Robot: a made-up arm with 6 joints. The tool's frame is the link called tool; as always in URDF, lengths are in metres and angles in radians. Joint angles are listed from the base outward.
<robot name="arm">
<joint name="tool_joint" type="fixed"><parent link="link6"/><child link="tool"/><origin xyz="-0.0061 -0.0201 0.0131" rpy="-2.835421 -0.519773 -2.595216"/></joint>
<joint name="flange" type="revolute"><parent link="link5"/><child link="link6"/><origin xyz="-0.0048 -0.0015 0.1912" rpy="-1.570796 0.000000 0.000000"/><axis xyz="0 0 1"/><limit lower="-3.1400" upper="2.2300"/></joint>
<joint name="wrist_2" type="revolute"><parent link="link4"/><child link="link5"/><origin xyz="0.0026 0.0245 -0.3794" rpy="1.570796 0.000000 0.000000"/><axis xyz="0 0 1"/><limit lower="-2.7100" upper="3.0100"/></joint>
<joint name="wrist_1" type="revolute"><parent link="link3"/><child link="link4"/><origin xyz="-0.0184 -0.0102 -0.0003" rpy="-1.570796 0.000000 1.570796"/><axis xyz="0 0 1"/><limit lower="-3.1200" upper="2.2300"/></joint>
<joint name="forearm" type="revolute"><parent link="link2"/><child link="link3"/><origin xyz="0.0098 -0.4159 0.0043" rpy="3.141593 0.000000 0.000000"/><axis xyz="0 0 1"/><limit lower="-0.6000" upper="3.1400"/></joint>
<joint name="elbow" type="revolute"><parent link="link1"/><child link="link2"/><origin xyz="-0.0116 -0.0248 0.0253" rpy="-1.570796 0.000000 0.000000"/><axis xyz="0 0 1"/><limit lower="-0.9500" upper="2.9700"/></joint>
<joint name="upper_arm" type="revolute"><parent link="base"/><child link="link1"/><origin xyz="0.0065 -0.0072 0.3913" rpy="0.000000 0.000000 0.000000"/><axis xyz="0 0 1"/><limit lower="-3.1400" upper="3.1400"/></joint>
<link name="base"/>
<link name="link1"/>
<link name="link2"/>
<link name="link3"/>
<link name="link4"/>
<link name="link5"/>
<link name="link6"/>
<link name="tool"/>
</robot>
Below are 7 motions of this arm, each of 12 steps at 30 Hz.
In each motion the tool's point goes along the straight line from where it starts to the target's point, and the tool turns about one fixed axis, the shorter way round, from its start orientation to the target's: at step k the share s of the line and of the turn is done. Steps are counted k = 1, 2, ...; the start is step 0. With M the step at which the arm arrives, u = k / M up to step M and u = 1 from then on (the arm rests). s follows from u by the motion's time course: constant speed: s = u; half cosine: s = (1 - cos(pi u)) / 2; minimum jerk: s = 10 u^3 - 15 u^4 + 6 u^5.
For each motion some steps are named. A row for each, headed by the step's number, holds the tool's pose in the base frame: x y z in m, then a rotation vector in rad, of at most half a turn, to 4 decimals.
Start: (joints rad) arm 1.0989 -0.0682 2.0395 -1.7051 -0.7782 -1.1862
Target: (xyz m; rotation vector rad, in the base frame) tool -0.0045 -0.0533 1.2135 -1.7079 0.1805 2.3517
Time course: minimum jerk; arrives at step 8
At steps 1, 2, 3, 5, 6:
1: -0.0247 -0.0472 1.2100 -2.0119 0.2299 2.1917
2: -0.0229 -0.0478 1.2103 -1.9854 0.2256 2.2074
3: -0.0193 -0.0488 1.2109 -1.9330 0.2170 2.2374
5: -0.0101 -0.0516 1.2125 -1.7941 0.1944 2.3107
6: -0.0066 -0.0527 1.2131 -1.7404 0.1857 2.3366

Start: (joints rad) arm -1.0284 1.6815 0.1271 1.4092 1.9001 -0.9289
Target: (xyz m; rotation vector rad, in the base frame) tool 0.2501 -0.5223 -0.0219 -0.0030 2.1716 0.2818
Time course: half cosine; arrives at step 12
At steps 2, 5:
2: 0.2577 -0.5193 -0.0242 0.0154 1.8638 0.3861
5: 0.2552 -0.5202 -0.0235 0.0096 1.9644 0.3540

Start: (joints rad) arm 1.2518 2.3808 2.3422 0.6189 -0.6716 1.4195
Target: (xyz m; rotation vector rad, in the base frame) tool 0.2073 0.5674 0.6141 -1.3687 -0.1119 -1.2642
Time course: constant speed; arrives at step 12
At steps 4, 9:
4: 0.3015 0.5532 0.3403 -1.5842 -0.3403 -1.3939
9: 0.2426 0.5621 0.5114 -1.4503 -0.1954 -1.3143

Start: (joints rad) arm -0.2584 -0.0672 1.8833 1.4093 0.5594 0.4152
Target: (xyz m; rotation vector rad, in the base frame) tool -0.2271 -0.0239 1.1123 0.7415 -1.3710 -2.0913
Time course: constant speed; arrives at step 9
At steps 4, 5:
4: -0.2782 0.0011 1.1027 0.8452 -1.2478 -2.1875
5: -0.2680 -0.0039 1.1046 0.8246 -1.2731 -2.1688

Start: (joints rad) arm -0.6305 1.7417 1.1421 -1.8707 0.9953 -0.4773
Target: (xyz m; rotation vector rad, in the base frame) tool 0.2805 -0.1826 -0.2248 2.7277 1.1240 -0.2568
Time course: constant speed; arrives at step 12
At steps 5, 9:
5: 0.4217 -0.2636 -0.1057 2.6120 0.7945 -0.0730
9: 0.3410 -0.2173 -0.1738 2.6834 0.9802 -0.1756

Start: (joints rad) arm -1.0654 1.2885 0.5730 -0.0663 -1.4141 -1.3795
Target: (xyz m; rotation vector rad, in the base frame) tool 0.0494 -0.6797 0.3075 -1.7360 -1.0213 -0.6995
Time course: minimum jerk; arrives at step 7
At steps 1, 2, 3, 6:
1: 0.1498 -0.6533 0.2960 -1.6315 -1.1871 -0.4612
2: 0.1373 -0.6565 0.2974 -1.6455 -1.1675 -0.4909
3: 0.1144 -0.6626 0.3000 -1.6705 -1.1307 -0.5455
6: 0.0518 -0.6791 0.3072 -1.7337 -1.0255 -0.6938

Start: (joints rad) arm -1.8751 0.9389 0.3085 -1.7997 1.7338 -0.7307
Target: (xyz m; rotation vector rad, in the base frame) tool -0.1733 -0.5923 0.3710 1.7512 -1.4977 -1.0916
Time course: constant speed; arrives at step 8
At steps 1, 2, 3, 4, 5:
1: -0.1349 -0.5325 0.2915 1.8913 -1.5354 -1.1714
2: -0.1404 -0.5411 0.3029 1.8712 -1.5303 -1.1600
3: -0.1459 -0.5496 0.3142 1.8511 -1.5251 -1.1485
4: -0.1514 -0.5581 0.3256 1.8311 -1.5198 -1.1371
5: -0.1569 -0.5667 0.3369 1.8110 -1.5144 -1.1257

